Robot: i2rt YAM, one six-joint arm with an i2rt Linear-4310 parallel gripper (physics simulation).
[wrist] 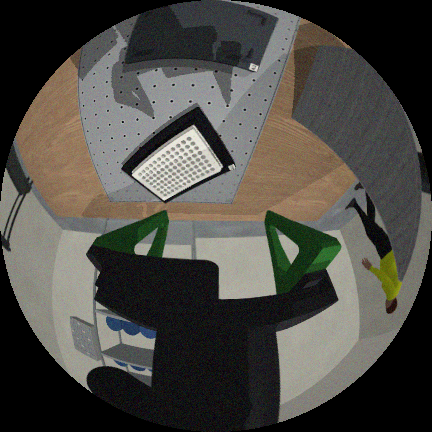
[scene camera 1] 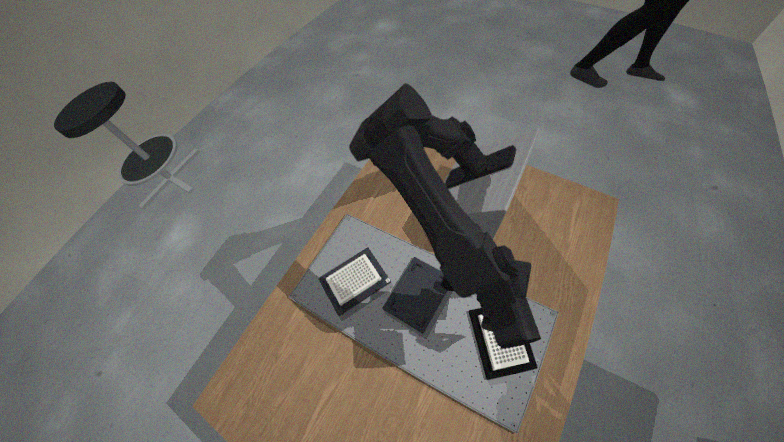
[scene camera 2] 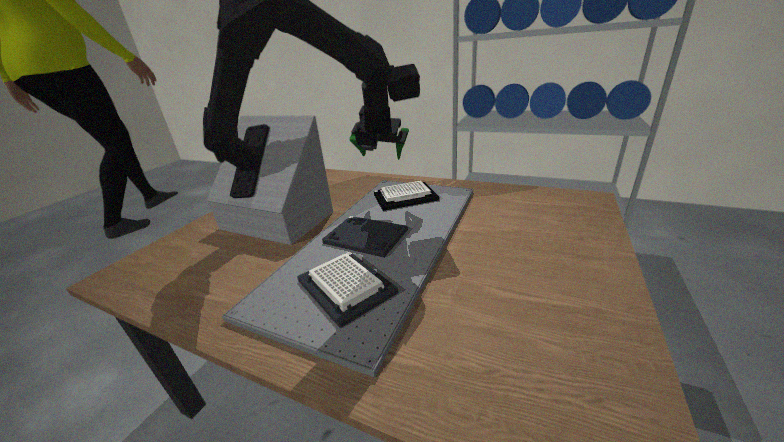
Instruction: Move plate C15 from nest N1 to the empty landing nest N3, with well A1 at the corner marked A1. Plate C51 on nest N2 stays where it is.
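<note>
Grey perforated plate present. My gripper open, holding nothing, visible in the wrist view too.
</note>
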